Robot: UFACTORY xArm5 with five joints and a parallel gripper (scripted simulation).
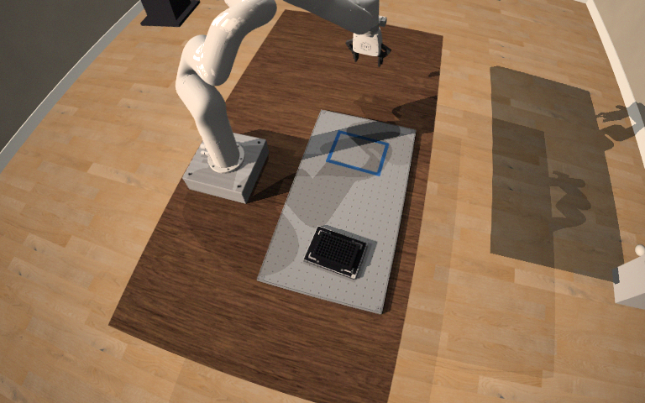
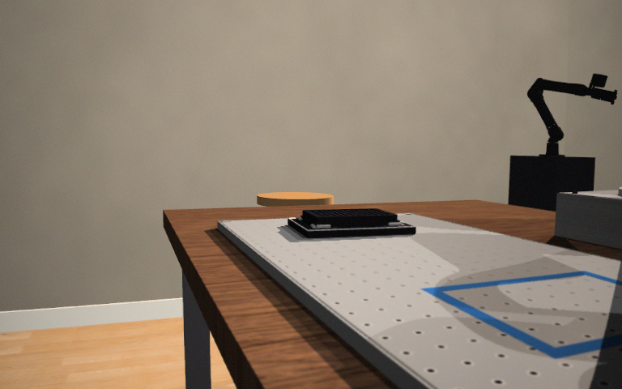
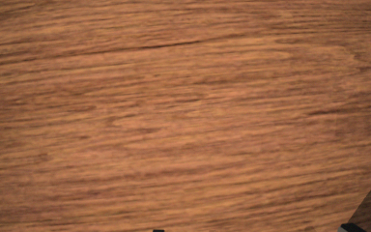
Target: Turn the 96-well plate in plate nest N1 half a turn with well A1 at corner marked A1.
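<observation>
The black 96-well plate is 2 cm ahead of my hand, 71 cm to the right of it and 13 cm below it. The rest, counted from my hand: black plate nest: 2 cm ahead, 71 cm to the right, 15 cm below.
</observation>
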